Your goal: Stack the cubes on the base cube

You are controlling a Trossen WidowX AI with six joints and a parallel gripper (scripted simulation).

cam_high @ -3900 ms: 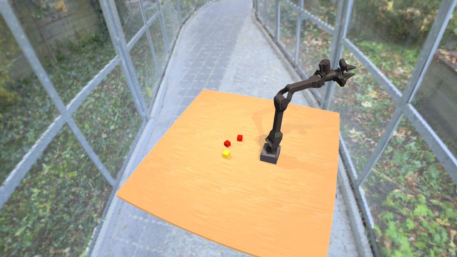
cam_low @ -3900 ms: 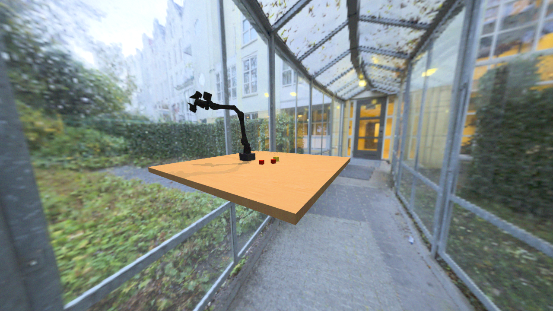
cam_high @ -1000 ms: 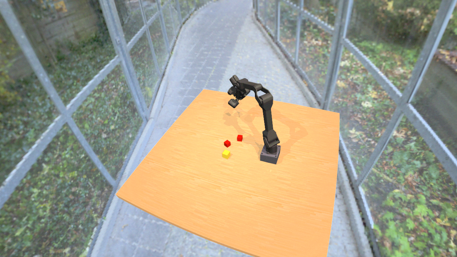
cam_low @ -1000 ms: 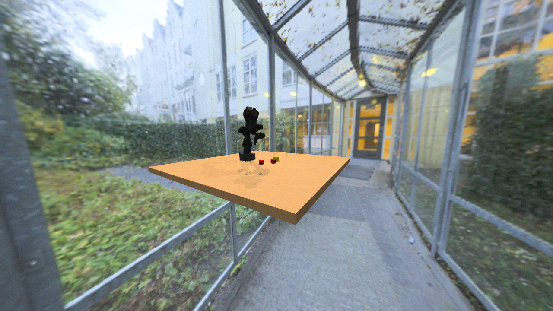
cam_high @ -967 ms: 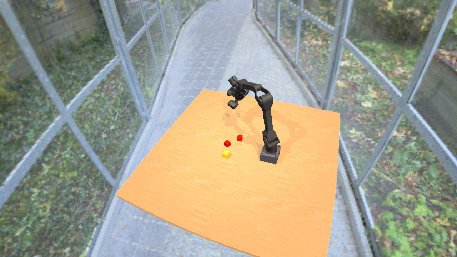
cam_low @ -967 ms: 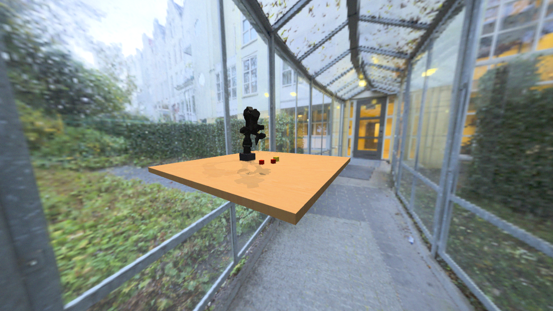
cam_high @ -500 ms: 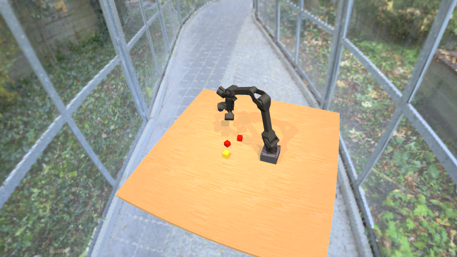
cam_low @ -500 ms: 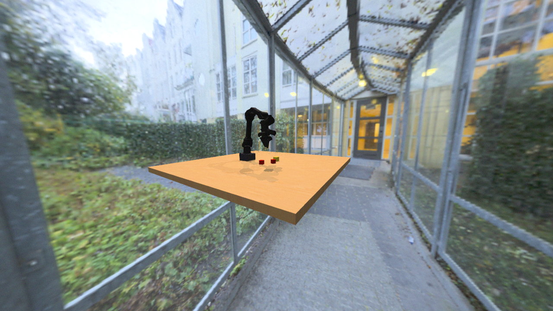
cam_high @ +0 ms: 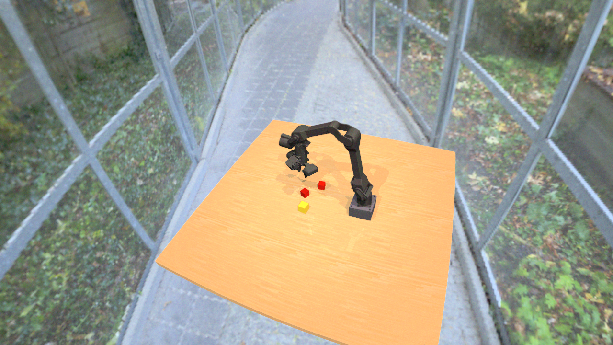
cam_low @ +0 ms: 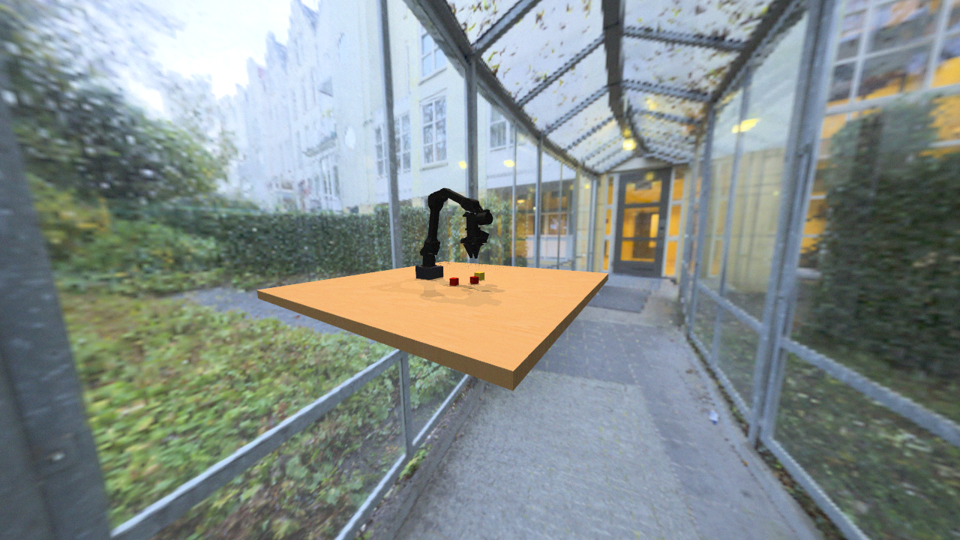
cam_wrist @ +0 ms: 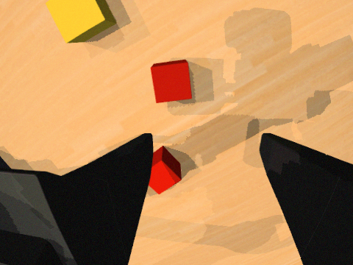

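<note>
The yellow cube is 3 cm behind my gripper tip, 12 cm to the left of it and 11 cm below it.
</note>
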